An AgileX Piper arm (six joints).
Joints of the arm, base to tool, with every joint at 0 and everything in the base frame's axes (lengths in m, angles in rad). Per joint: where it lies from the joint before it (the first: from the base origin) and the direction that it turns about. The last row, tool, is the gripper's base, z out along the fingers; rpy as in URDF.
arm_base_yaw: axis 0 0 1 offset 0 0 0.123
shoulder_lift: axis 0 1 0 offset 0 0 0
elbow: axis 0 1 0 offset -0.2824 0 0.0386
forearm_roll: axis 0.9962 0 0.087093 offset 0.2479 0 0.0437
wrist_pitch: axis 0 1 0 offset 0 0 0
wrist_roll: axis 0.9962 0 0.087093 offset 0.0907 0 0.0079
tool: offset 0 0 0 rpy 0 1.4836 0
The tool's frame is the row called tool.
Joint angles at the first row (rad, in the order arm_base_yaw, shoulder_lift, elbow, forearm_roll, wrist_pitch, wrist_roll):
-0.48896 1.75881 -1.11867 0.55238 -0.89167 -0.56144
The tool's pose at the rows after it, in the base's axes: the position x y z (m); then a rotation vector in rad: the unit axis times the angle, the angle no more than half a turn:
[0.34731, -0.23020, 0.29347, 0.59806, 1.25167, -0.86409]
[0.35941, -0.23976, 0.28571, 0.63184, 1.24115, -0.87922]
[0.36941, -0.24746, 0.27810, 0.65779, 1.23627, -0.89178]
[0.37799, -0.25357, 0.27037, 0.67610, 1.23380, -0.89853]
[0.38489, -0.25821, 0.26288, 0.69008, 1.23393, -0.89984]
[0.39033, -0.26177, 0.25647, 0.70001, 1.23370, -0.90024]
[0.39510, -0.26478, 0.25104, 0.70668, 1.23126, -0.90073]
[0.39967, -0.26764, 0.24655, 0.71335, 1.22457, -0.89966]
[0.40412, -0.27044, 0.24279, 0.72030, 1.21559, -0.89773]
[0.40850, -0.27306, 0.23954, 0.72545, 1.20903, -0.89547]
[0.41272, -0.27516, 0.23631, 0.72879, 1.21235, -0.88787]
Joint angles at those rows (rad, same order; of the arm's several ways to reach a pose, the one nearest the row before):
-0.48903 1.83506 -1.19366 0.59165 -0.90950 -0.57688
-0.48903 1.89874 -1.25795 0.63091 -0.92303 -0.59360
-0.48903 1.95230 -1.31189 0.66229 -0.93152 -0.60902
-0.48902 1.99879 -1.35642 0.68251 -0.93774 -0.61648
-0.48902 2.03712 -1.39066 0.69544 -0.94127 -0.61746
-0.48903 2.06813 -1.41764 0.70368 -0.94464 -0.61646
-0.48903 2.09541 -1.44200 0.70844 -0.94895 -0.61437
-0.48902 2.12114 -1.46723 0.71212 -0.95411 -0.60995
-0.48901 2.14572 -1.49367 0.71600 -0.95892 -0.60516
-0.48903 2.16859 -1.52027 0.71961 -0.96026 -0.60275
-0.48911 2.18771 -1.54350 0.72224 -0.95118 -0.60126

